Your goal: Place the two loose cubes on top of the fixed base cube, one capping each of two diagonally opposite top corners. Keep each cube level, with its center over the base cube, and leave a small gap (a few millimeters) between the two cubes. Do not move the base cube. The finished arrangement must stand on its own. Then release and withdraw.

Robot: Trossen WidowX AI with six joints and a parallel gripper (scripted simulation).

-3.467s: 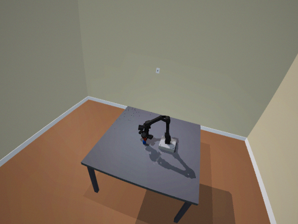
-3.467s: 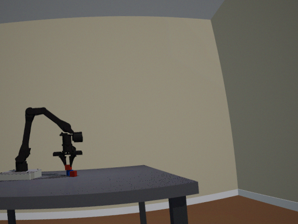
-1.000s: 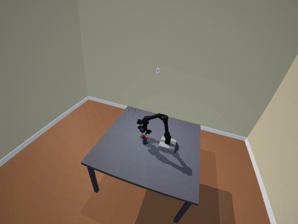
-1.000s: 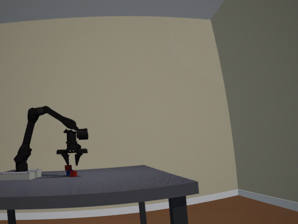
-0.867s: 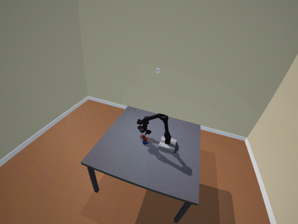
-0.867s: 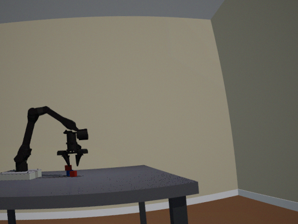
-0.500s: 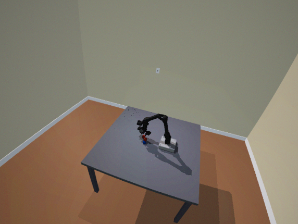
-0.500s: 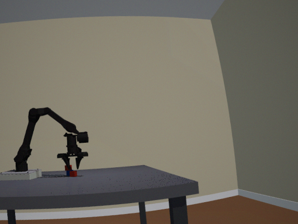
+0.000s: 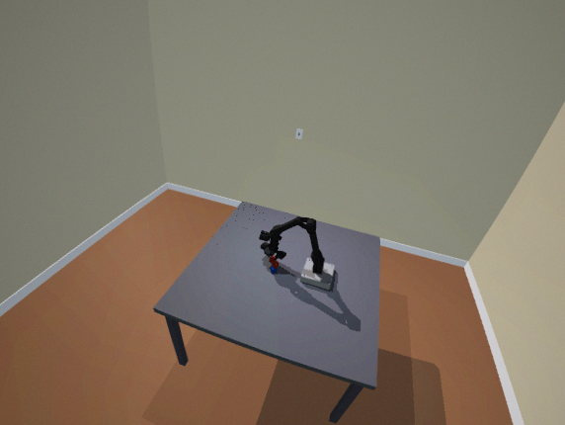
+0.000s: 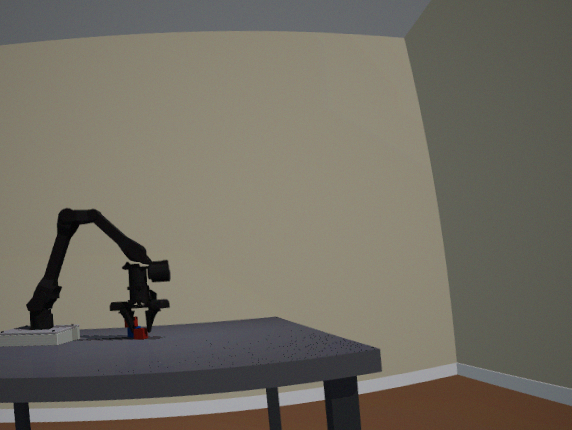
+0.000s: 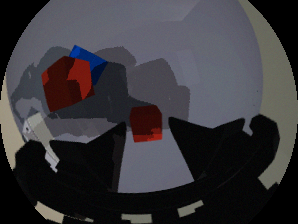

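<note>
The blue base cube is 100 mm to the left of my gripper tip and 30 mm behind it.
</note>
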